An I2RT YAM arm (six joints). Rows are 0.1 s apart.
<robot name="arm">
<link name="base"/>
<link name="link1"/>
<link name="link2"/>
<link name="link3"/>
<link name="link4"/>
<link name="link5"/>
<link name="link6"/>
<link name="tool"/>
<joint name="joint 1" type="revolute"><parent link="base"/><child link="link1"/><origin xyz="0 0 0.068"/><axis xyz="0 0 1"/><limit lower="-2.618" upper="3.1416"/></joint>
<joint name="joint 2" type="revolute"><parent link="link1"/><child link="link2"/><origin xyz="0.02 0.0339 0.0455"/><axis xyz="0 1 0"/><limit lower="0" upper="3.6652"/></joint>
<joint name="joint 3" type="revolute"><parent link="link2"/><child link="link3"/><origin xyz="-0.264 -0.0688 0"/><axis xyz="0 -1 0"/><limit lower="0" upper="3.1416"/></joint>
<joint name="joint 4" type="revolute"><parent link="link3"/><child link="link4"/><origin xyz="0.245 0.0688 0.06"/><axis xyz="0 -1 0"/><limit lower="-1.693" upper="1.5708"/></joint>
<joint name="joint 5" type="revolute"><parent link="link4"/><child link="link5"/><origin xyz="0.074 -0.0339 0.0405"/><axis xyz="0 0 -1"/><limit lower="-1.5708" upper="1.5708"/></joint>
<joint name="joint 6" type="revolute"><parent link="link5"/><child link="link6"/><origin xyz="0.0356 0 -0.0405"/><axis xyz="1 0 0"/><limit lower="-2.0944" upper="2.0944"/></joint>
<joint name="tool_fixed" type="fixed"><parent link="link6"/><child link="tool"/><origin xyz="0 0 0" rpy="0 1.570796 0"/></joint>
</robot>
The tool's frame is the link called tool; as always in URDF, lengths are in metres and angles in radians.
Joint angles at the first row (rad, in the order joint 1, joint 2, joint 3, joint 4, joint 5, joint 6):
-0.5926 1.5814 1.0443 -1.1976 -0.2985 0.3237
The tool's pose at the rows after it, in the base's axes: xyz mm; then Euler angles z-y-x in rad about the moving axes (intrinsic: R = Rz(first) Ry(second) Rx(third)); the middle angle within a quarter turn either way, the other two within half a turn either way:
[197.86 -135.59 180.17 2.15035 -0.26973 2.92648]
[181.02 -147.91 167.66 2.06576 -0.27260 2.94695]
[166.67 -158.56 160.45 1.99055 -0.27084 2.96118]
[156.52 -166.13 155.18 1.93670 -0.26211 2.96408]
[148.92 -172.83 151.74 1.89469 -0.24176 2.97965]
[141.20 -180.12 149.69 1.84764 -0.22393 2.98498]
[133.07 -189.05 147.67 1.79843 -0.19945 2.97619]
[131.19 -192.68 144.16 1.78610 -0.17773 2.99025]
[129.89 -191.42 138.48 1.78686 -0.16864 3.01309]
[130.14 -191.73 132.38 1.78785 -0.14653 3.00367]
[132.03 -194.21 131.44 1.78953 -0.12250 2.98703]
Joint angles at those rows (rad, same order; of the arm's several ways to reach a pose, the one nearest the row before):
-0.6437 1.5852 0.9760 -1.1423 -0.2936 0.3500
-0.7265 1.5860 0.9230 -1.0981 -0.2756 0.3496
-0.8005 1.5860 0.8917 -1.0698 -0.2619 0.3496
-0.8547 1.5860 0.8692 -1.0401 -0.2562 0.3496
-0.8959 1.5860 0.8558 -1.0126 -0.2348 0.3504
-0.9405 1.5860 0.8482 -0.9894 -0.2241 0.3535
-0.9916 1.5875 0.8425 -0.9562 -0.2237 0.3534
-1.0038 1.5952 0.8360 -0.9264 -0.2031 0.3535
-1.0020 1.6005 0.8162 -0.9005 -0.1787 0.3534
-1.0020 1.6058 0.7944 -0.8494 -0.1799 0.3538
-1.0019 1.6077 0.7929 -0.8177 -0.1871 0.3538

